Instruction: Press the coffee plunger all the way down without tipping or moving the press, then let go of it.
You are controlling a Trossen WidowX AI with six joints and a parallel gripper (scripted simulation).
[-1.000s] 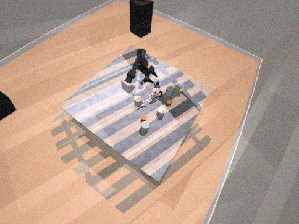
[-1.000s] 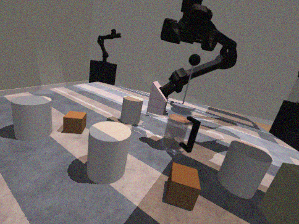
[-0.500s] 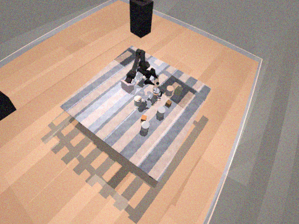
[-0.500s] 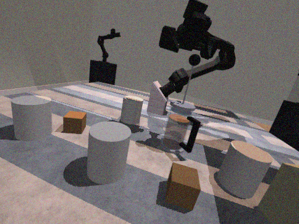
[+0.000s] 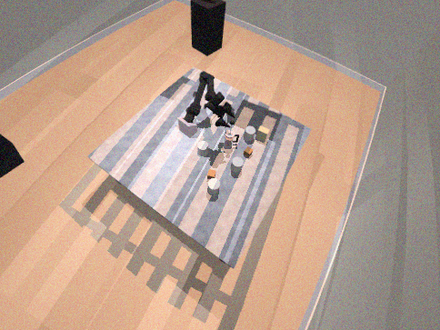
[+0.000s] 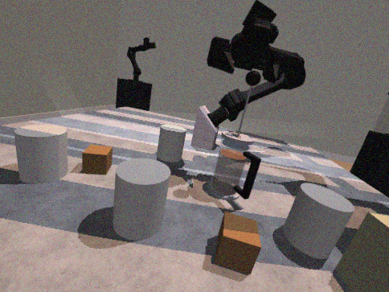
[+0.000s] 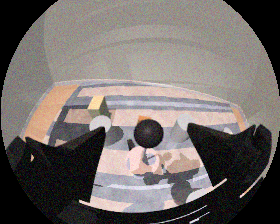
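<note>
Right now the coffee press is 140 mm below my gripper tip, 10 mm to the left of it and 10 mm ahead of it.
</note>
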